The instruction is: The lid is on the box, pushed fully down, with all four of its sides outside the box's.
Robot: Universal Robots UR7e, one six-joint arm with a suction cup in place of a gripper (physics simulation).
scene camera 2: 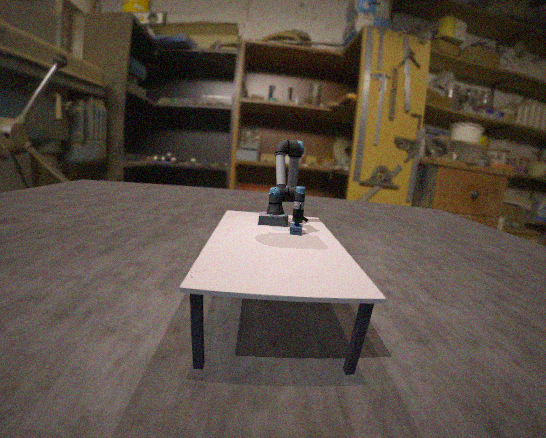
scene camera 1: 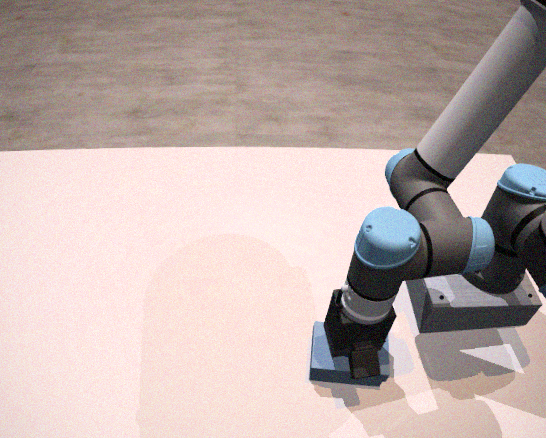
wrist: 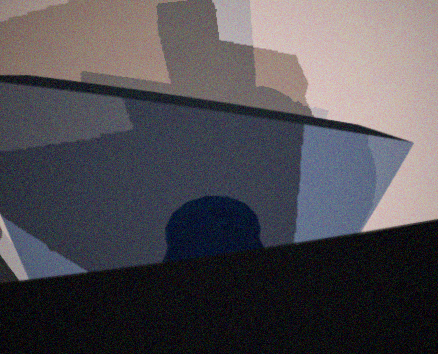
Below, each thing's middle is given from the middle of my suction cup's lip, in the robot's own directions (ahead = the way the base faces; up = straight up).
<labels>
My suction cup is 20 mm above the blue lid [wrist: 99,170] and 10 mm past it.
</labels>
